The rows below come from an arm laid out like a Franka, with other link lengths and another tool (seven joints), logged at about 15 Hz.
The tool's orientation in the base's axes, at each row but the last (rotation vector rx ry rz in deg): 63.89, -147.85, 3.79; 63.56, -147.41, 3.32; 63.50, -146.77, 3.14; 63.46, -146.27, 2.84; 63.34, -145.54, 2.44; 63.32, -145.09, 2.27; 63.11, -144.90, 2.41; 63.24, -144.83, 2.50; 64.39, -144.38, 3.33; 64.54, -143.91, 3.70; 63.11, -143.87, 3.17; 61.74, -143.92, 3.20
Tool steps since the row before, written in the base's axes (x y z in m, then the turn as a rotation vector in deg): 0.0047, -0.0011, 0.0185, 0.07, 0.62, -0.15; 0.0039, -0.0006, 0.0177, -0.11, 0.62, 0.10; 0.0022, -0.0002, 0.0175, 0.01, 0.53, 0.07; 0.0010, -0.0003, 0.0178, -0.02, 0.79, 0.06; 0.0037, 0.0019, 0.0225, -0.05, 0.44, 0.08; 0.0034, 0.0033, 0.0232, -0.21, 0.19, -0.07; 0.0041, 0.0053, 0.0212, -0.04, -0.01, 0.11; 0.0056, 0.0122, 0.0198, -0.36, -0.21, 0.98; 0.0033, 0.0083, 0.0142, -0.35, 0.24, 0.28; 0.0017, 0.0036, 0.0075, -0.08, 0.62, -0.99; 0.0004, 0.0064, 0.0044, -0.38, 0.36, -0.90; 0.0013, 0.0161, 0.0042, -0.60, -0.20, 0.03
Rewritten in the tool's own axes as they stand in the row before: 0.0036, -0.0025, -0.0186, -0.53, 0.37, 0.02; 0.0036, -0.0015, -0.0177, -0.33, 0.52, -0.17; 0.0045, 0.0001, -0.0171, -0.35, 0.37, -0.16; 0.0056, 0.0010, -0.0169, -0.52, 0.57, -0.19; 0.0041, 0.0013, -0.0225, -0.25, 0.35, -0.13; 0.0037, 0.0027, -0.0232, -0.03, 0.27, 0.10; 0.0013, 0.0033, -0.0219, 0.07, 0.03, -0.09; -0.0050, 0.0068, -0.0224, 0.72, 0.23, -0.75; -0.0028, 0.0049, -0.0158, 0.14, 0.45, -0.19; -0.0009, 0.0021, -0.0082, -0.75, 0.37, 0.82; -0.0031, 0.0047, -0.0054, -0.35, 0.41, 0.89; -0.0103, 0.0109, -0.0074, 0.52, 0.29, 0.22
